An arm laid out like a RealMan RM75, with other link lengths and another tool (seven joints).
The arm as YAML. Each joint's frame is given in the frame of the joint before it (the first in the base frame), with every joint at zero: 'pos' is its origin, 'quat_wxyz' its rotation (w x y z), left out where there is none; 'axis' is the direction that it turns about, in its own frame. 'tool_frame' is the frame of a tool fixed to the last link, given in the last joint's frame.
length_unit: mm
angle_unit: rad
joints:
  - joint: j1
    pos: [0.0, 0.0, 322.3]
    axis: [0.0, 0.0, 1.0]
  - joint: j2
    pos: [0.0, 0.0, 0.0]
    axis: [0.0, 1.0, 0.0]
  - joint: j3
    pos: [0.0, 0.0, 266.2]
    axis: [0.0, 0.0, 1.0]
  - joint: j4
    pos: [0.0, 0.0, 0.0]
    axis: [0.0, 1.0, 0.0]
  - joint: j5
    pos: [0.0, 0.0, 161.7]
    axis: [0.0, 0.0, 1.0]
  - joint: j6
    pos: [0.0, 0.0, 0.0]
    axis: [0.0, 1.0, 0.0]
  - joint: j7
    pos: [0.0, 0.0, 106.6]
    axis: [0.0, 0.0, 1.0]
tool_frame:
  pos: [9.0, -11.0, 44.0]
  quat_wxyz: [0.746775, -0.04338, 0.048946, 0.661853]
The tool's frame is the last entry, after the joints.
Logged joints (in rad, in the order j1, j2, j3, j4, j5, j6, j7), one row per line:
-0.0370, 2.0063, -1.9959, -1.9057, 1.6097, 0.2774, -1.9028
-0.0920, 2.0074, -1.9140, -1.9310, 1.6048, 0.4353, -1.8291
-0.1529, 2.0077, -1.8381, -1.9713, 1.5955, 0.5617, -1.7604
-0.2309, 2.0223, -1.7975, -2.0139, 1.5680, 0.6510, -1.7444
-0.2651, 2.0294, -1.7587, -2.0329, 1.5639, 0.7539, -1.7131
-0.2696, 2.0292, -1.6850, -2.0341, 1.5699, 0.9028, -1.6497
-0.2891, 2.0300, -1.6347, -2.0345, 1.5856, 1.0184, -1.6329
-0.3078, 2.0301, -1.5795, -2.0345, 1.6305, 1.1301, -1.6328
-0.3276, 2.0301, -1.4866, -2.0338, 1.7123, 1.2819, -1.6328
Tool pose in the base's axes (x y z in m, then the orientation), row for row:
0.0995, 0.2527, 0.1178, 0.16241, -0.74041, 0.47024, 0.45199
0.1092, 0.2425, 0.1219, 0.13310, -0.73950, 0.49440, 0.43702
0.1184, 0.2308, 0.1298, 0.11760, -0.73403, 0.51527, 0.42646
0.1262, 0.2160, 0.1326, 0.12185, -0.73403, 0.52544, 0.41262
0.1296, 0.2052, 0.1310, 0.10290, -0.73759, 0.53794, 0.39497
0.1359, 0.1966, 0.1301, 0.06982, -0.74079, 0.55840, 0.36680
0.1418, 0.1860, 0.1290, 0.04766, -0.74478, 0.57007, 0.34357
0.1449, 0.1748, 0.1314, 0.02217, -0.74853, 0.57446, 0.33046
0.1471, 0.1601, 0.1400, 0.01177, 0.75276, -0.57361, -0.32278
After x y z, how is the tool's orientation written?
As a quaternion, w x y z.
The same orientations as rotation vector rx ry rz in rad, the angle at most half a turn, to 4 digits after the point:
-2.1125, 1.3417, 1.2896
-2.1449, 1.4340, 1.2675
-2.1479, 1.5078, 1.2479
-2.1427, 1.5338, 1.2045
-2.1767, 1.5875, 1.1656
-2.2292, 1.6803, 1.1038
-2.2714, 1.7386, 1.0478
-2.3190, 1.7797, 1.0238
2.3473, -1.7887, -1.0065

